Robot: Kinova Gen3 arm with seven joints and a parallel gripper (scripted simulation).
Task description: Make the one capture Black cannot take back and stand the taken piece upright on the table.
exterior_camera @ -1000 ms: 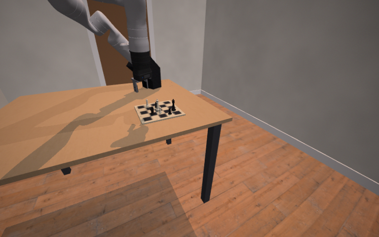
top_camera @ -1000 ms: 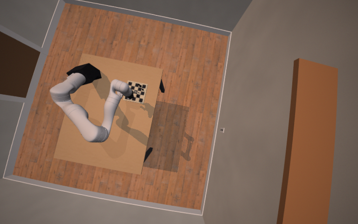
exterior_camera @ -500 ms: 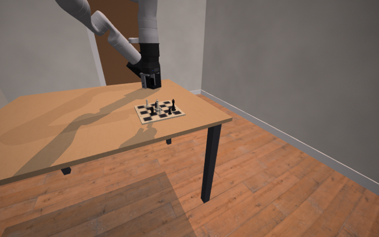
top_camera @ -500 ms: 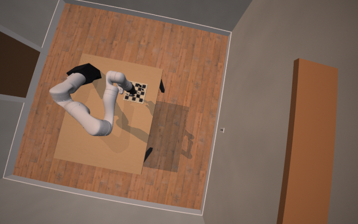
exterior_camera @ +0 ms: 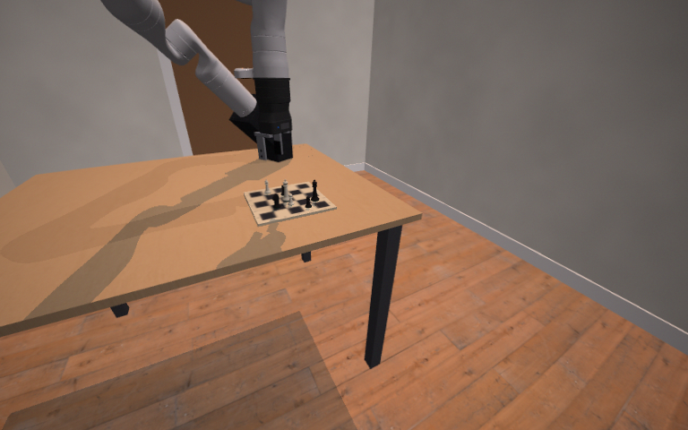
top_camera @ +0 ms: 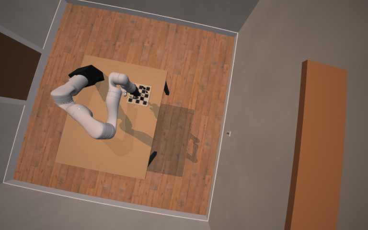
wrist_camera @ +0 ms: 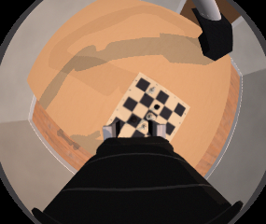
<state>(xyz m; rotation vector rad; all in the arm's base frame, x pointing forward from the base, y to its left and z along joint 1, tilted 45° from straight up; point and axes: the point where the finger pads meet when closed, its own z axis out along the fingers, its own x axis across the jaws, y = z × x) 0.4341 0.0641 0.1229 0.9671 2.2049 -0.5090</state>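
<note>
Right now the black piece is 14 cm below my hand. The rest, counted from my hand: chessboard (16 cm below, 4 cm to the left, 3 cm behind); then tall white piece (13 cm below, 4 cm to the left, 3 cm behind).
</note>
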